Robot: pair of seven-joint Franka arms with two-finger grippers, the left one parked.
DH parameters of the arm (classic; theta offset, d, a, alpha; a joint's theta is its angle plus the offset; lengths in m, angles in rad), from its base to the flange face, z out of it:
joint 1: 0 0.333 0 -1.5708
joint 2: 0 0 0 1.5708
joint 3: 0 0.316 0.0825 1.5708
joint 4: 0 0 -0.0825 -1.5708
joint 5: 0 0.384 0 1.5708
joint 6: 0 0 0.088 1.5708
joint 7: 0 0.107 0 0
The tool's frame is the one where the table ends.
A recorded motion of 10 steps. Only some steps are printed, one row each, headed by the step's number.
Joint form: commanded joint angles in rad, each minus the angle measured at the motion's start. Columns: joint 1, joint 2, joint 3, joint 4, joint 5, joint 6, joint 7.
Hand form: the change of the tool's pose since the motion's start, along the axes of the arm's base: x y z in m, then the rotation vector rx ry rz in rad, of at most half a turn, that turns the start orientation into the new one. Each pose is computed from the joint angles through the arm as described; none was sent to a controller.
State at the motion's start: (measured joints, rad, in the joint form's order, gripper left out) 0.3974 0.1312 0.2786 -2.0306 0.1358 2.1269 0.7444
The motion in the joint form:
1: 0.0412 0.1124 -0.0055 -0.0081 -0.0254 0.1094 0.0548
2: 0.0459 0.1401 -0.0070 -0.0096 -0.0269 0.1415 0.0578
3: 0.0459 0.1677 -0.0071 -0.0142 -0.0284 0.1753 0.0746
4: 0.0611 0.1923 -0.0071 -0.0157 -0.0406 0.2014 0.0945
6: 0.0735 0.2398 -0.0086 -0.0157 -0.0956 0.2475 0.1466
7: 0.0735 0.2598 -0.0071 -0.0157 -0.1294 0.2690 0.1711
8: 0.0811 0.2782 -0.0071 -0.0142 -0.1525 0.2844 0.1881
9: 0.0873 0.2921 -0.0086 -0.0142 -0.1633 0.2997 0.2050
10: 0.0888 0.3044 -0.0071 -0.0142 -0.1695 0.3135 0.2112
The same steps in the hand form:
1: -0.0017 0.0207 -0.0574 -0.0110 0.0120 -0.0189
2: -0.0005 0.0235 -0.0711 -0.0066 0.0120 -0.0224
3: 0.0010 0.0241 -0.0859 -0.0045 0.0144 -0.0429
4: -0.0036 0.0314 -0.0984 -0.0094 0.0127 -0.0427
6: -0.0057 0.0371 -0.1218 -0.0343 -0.0047 -0.0502
7: -0.0055 0.0382 -0.1314 -0.0463 -0.0182 -0.0507
8: -0.0080 0.0420 -0.1400 -0.0548 -0.0252 -0.0443
9: -0.0098 0.0444 -0.1468 -0.0574 -0.0286 -0.0496
10: -0.0108 0.0461 -0.1526 -0.0562 -0.0301 -0.0494

